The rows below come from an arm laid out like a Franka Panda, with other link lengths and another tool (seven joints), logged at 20 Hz.
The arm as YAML. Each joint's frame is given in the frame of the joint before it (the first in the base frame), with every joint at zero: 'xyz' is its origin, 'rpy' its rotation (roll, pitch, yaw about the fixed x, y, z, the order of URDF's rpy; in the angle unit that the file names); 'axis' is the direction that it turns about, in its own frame. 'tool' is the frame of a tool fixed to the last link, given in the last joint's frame.
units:
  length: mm
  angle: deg
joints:
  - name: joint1
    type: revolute
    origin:
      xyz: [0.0, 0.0, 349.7]
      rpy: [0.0, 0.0, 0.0]
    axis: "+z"
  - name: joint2
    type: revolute
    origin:
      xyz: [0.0, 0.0, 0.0]
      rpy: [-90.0, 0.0, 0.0]
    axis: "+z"
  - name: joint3
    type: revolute
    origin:
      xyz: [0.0, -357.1, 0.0]
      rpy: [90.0, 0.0, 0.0]
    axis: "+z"
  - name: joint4
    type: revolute
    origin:
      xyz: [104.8, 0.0, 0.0]
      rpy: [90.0, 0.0, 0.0]
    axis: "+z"
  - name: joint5
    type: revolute
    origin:
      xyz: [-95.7, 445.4, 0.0]
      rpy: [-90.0, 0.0, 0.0]
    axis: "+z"
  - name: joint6
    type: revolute
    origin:
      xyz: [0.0, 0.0, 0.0]
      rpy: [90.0, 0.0, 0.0]
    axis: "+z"
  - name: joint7
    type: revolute
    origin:
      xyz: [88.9, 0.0, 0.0]
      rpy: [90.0, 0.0, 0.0]
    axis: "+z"
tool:
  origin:
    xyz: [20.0, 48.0, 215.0]
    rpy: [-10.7, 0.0, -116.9]
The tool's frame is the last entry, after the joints.
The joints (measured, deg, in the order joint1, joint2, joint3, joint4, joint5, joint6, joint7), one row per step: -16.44, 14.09, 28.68, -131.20, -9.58, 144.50, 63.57; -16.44, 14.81, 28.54, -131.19, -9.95, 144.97, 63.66; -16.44, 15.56, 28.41, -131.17, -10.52, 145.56, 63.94; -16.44, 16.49, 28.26, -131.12, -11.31, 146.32, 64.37; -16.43, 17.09, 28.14, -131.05, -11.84, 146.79, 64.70; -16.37, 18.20, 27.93, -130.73, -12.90, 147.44, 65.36; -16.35, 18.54, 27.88, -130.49, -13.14, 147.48, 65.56; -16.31, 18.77, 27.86, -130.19, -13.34, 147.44, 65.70; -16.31, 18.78, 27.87, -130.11, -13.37, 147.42, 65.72; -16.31, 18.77, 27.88, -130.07, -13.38, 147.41, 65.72; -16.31, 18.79, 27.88, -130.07, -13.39, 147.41, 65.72
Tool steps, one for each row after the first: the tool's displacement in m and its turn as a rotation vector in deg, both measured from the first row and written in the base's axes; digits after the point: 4 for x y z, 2 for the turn. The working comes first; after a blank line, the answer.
Tool pose at each row, in the base's axes (x y z in m, rotation vector in deg; the steps are taken from these numbers as rounded here): 0.5789, 0.0872, 0.1597, 138.41, 101.26, 11.94; 0.5788, 0.0866, 0.1536, 138.53, 101.44, 11.86; 0.5790, 0.0861, 0.1474, 138.57, 101.53, 11.88; 0.5795, 0.0858, 0.1400, 138.57, 101.61, 11.98; 0.5800, 0.0855, 0.1355, 138.60, 101.58, 12.04; 0.5818, 0.0853, 0.1281, 138.56, 101.58, 12.10; 0.5830, 0.0853, 0.1265, 138.63, 101.51, 12.09; 0.5848, 0.0858, 0.1264, 138.59, 101.49, 12.17; 0.5855, 0.0859, 0.1268, 138.55, 101.47, 12.24; 0.5858, 0.0860, 0.1272, 138.52, 101.46, 12.29; 0.5858, 0.0860, 0.1270, 138.52, 101.48, 12.27

-0.0001, -0.0006, -0.0061, 0.12, 0.17, 0.06; 0.0001, -0.0011, -0.0123, 0.19, 0.21, 0.10; 0.0006, -0.0014, -0.0197, 0.27, 0.19, 0.15; 0.0011, -0.0017, -0.0242, 0.30, 0.17, 0.12; 0.0029, -0.0019, -0.0316, 0.30, 0.12, 0.14; 0.0041, -0.0019, -0.0332, 0.31, 0.13, 0.08; 0.0059, -0.0014, -0.0333, 0.32, 0.06, 0.08; 0.0066, -0.0013, -0.0329, 0.31, 0.00, 0.09; 0.0069, -0.0012, -0.0325, 0.31, -0.04, 0.10; 0.0069, -0.0012, -0.0327, 0.31, -0.03, 0.11
